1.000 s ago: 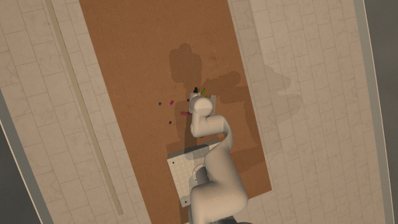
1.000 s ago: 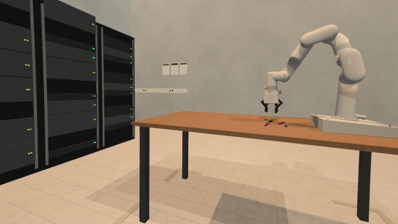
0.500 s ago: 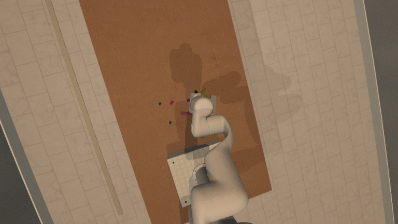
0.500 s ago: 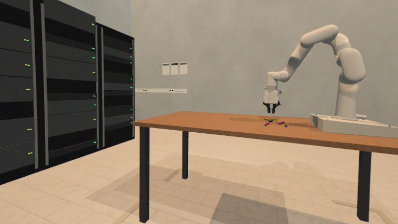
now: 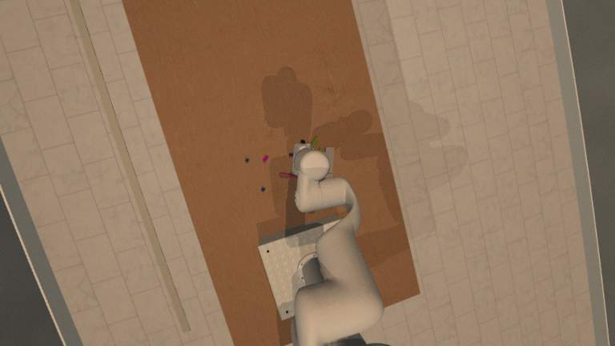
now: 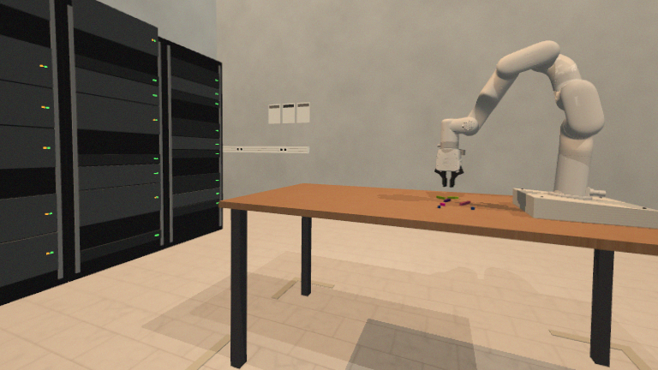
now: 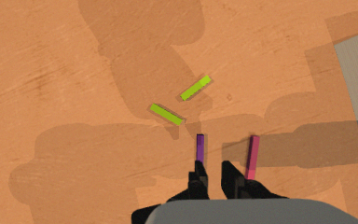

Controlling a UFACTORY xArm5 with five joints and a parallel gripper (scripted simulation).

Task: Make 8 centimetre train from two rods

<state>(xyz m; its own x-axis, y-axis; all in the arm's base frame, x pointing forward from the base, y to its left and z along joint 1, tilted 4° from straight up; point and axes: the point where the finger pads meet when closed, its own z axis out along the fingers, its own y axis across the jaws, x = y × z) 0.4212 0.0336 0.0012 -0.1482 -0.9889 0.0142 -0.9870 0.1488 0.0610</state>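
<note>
Right now the purple rod is 80 mm below my hand. Round my hand: blue rod (190 mm to the left, 80 mm below); pink rod (80 mm below, 80 mm behind, 30 mm to the left); magenta rod (120 mm to the left, 80 mm below).
</note>
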